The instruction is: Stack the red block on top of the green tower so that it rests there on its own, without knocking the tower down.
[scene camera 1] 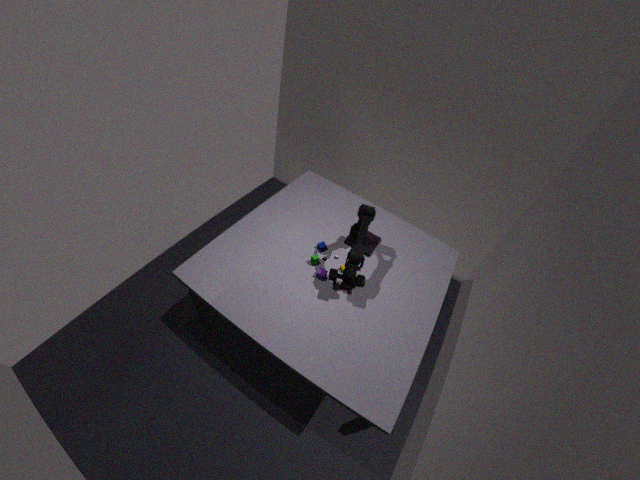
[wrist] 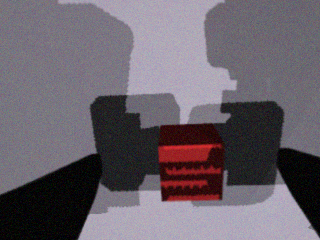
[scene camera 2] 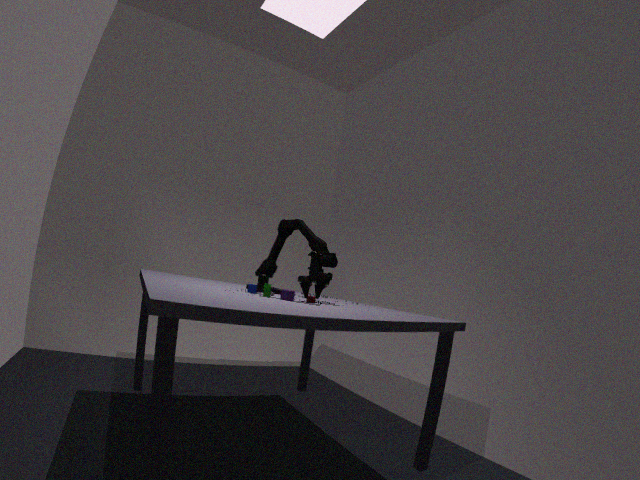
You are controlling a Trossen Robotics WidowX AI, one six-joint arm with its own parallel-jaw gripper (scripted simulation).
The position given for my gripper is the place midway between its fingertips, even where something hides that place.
Note:
My gripper point(wrist: 188, 159) is open, holding nothing. Further things: a red block point(wrist: 191, 156).

